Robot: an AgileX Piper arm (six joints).
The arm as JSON. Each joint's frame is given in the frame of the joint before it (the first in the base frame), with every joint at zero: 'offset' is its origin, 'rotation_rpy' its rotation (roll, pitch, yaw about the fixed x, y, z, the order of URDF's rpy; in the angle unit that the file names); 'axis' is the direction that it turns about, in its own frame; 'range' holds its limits. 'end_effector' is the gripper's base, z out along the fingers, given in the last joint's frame.
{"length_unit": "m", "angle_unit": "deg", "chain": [
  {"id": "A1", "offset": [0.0, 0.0, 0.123], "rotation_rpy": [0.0, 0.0, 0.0], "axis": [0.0, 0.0, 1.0], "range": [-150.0, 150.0]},
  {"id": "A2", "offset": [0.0, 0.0, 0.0], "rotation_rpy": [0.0, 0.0, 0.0], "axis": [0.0, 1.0, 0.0], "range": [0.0, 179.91]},
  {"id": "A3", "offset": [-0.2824, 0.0, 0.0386], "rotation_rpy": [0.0, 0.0, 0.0], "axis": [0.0, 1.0, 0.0], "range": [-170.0, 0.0]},
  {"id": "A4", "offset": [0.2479, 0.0, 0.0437], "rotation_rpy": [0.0, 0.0, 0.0], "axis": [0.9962, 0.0, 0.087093], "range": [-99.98, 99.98]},
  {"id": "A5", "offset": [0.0, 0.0, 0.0], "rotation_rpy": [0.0, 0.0, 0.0], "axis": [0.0, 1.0, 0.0], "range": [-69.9, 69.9]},
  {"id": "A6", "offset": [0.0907, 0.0, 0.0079], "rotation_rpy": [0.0, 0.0, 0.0], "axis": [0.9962, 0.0, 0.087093], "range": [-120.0, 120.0]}
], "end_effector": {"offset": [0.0, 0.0, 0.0], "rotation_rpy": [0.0, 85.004, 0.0]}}
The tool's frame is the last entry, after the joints.
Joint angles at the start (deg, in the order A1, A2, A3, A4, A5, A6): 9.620, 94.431, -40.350, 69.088, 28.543, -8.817
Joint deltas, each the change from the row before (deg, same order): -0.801, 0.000, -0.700, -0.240, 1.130, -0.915; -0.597, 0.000, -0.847, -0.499, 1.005, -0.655; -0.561, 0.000, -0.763, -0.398, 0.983, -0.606; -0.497, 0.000, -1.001, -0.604, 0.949, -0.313; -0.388, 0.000, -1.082, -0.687, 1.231, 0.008; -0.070, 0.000, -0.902, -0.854, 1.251, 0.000; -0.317, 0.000, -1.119, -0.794, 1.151, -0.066; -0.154, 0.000, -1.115, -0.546, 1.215, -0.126; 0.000, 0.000, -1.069, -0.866, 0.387, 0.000; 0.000, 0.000, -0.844, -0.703, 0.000, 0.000; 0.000, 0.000, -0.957, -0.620, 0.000, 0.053; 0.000, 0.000, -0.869, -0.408, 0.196, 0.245
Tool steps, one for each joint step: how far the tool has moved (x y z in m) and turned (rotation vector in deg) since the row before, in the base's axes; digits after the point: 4 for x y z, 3 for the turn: 0.0028, -0.0021, 0.0029, 0.338, -0.664, 0.781; 0.0031, -0.0014, 0.0033, 0.187, -0.768, 0.901; 0.0027, -0.0013, 0.0031, 0.225, -0.663, 0.811; 0.0034, -0.0011, 0.0039, 0.181, -0.777, 0.781; 0.0031, -0.0003, 0.0043, 0.394, -0.553, 0.892; 0.0018, 0.0010, 0.0035, 0.232, -0.373, 1.346; 0.0030, -0.0003, 0.0044, 0.187, -0.658, 1.038; 0.0027, 0.0007, 0.0046, 0.350, -0.630, 1.119; 0.0030, 0.0004, 0.0040, -0.325, -0.940, 0.831; 0.0027, 0.0000, 0.0031, -0.443, -0.897, 0.452; 0.0031, 0.0001, 0.0037, -0.354, -0.972, 0.354; 0.0026, 0.0003, 0.0036, -0.035, -0.652, 0.214
